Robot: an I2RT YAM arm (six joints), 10 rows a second.
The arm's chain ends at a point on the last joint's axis. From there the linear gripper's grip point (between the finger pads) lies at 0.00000 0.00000 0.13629 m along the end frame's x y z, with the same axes.
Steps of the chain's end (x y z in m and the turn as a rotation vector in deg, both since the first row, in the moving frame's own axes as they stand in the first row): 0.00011, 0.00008, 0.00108, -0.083, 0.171, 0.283; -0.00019, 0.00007, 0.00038, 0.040, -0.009, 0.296; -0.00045, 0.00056, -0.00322, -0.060, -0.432, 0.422; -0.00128, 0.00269, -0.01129, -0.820, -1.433, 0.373; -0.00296, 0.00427, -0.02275, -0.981, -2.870, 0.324; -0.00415, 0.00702, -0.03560, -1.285, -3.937, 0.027; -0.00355, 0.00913, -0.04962, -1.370, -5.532, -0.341
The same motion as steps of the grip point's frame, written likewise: 0.00052, 0.00028, 0.00108, -0.083, 0.171, 0.283; -0.00021, -0.00003, 0.00038, 0.040, -0.009, 0.296; -0.00148, 0.00070, -0.00322, -0.060, -0.432, 0.422; -0.00469, 0.00463, -0.01135, -0.820, -1.433, 0.373; -0.00979, 0.00658, -0.02294, -0.981, -2.870, 0.324; -0.01351, 0.01007, -0.03596, -1.285, -3.937, 0.027; -0.01668, 0.01242, -0.05029, -1.370, -5.532, -0.341
